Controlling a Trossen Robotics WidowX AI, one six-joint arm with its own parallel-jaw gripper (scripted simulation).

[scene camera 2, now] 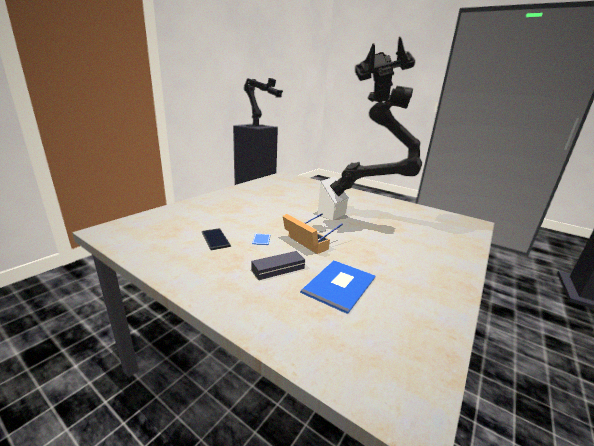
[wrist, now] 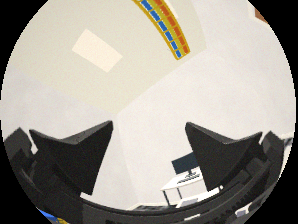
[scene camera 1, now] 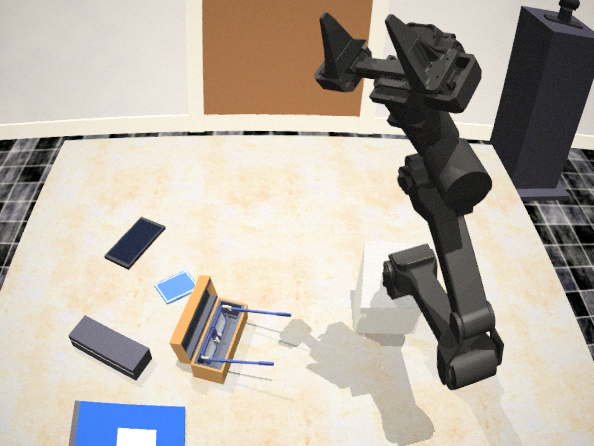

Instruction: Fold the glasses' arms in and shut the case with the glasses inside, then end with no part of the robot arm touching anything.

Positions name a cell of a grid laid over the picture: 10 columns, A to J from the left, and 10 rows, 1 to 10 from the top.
Note:
I see my gripper (scene camera 1: F1), a blue book (scene camera 2: F7), a grey box (scene camera 1: B8), a dark phone (scene camera 1: C6) and a small blue card (scene camera 1: D7).
The grey box also shows in scene camera 2 (scene camera 2: E6). My gripper shows as well in scene camera 2 (scene camera 2: G1) and in the wrist view (wrist: F6). The wrist view does not show the blue book: it is out of frame. The wrist view does not show the dark phone: it is out of frame.

